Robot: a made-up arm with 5 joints.
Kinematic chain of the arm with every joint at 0, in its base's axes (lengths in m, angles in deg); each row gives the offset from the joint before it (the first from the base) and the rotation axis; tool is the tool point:
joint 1: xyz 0 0 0.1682 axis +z
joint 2: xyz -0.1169 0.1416 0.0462 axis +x
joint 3: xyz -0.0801 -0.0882 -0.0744 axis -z
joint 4: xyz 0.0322 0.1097 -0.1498 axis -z
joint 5: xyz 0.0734 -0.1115 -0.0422 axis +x
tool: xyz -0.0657 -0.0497 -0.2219
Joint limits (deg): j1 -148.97..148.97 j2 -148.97..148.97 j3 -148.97..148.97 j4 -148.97..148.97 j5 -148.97..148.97
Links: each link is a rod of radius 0.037 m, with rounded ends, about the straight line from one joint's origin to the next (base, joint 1, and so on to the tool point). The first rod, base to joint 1, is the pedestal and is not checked.
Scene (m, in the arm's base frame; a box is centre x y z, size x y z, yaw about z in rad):
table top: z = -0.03
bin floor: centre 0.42 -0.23 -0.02 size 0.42 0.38 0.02 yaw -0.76
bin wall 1: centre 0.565 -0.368 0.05 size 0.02 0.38 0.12 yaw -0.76
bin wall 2: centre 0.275 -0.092 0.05 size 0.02 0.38 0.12 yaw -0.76
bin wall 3: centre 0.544 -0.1 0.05 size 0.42 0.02 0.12 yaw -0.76
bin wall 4: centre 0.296 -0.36 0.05 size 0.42 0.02 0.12 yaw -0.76
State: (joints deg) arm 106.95 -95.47 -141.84 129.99 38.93
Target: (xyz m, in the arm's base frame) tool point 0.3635 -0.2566 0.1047
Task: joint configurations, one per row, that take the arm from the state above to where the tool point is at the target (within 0.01 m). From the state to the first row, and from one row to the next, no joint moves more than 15 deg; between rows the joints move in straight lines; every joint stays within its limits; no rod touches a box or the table.
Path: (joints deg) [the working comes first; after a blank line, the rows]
Joints at the target: 95.70 -59.82 -132.74 130.11 40.06
Straight joint move there: clear.

1: 103.20 -83.59 -138.81 130.03 39.31
2: 99.45 -71.71 -135.77 130.07 39.69
3: 95.70 -59.82 -132.74 130.11 40.06

